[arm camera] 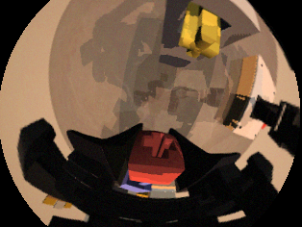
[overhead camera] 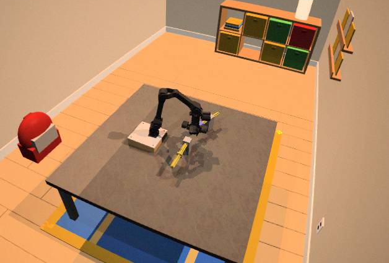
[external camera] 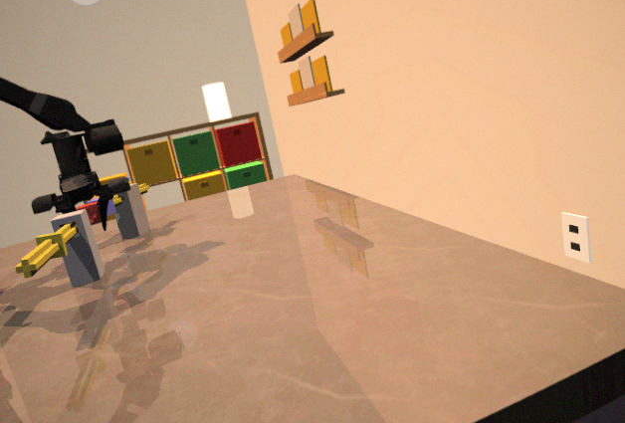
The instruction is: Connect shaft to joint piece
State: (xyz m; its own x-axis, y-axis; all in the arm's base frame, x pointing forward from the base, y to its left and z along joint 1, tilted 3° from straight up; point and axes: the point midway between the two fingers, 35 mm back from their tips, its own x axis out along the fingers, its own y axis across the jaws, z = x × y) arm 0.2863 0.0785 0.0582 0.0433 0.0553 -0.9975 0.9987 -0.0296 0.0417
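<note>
Right now my gripper tip is 4 cm below the red square joint piece and 1 cm to the right of it.
</note>
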